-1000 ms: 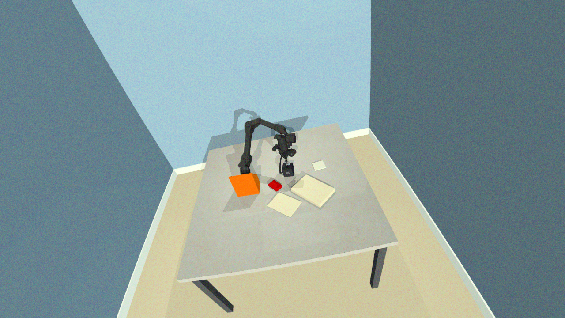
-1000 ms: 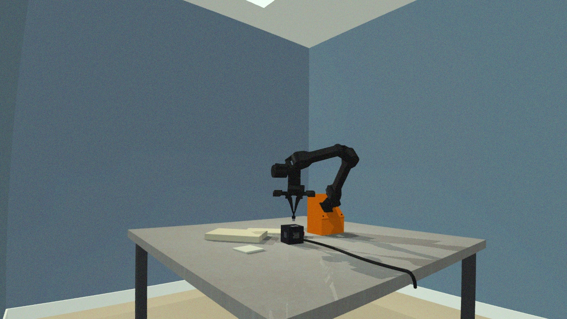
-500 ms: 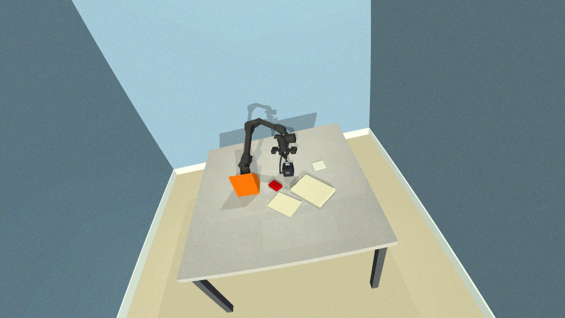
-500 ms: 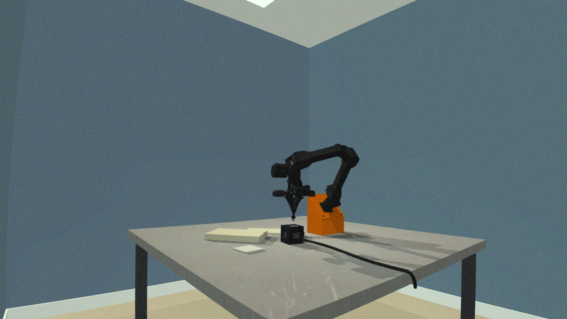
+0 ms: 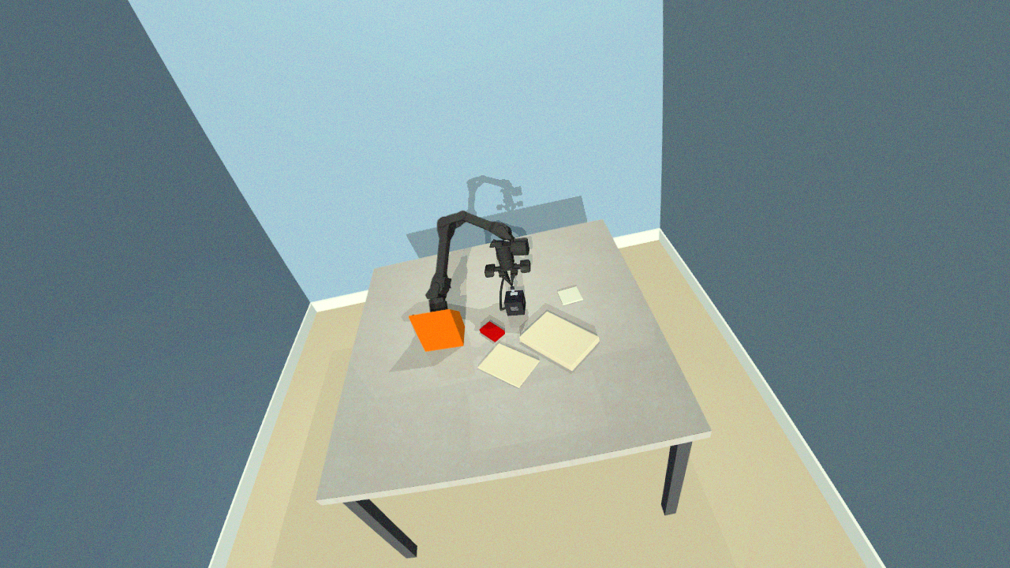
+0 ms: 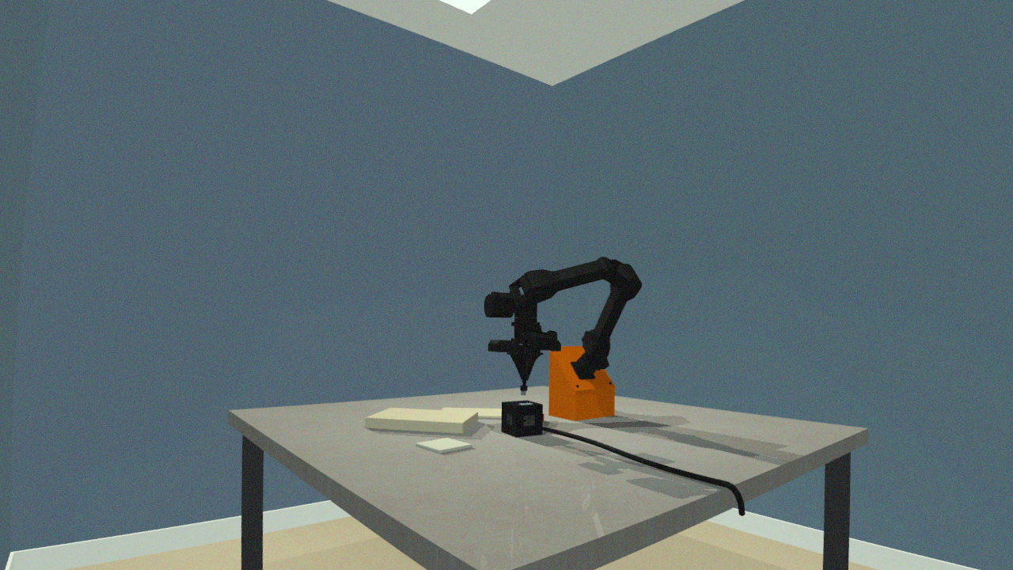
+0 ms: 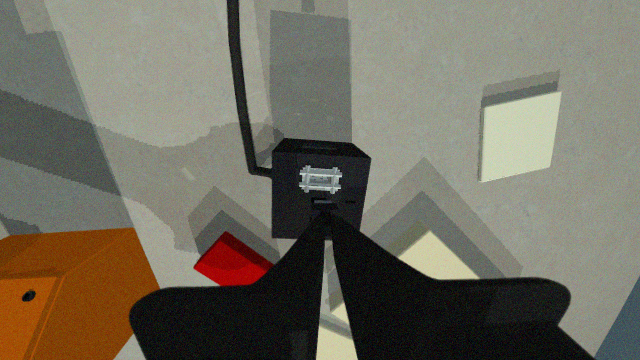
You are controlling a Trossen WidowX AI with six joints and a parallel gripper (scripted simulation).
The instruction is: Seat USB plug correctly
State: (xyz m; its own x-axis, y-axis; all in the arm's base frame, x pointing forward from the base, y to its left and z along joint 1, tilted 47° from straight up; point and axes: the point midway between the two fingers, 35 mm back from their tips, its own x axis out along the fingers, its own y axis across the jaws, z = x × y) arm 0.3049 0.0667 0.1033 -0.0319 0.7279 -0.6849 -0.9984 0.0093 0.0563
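The usb plug is 20 mm below my gripper tip. Also, from my gripper tip: silver-framed usb socket 70 mm below; then small cream tile 240 mm ahead, 130 mm below, 20 mm to the left; then red block 140 mm to the right, 130 mm below, 110 mm behind.
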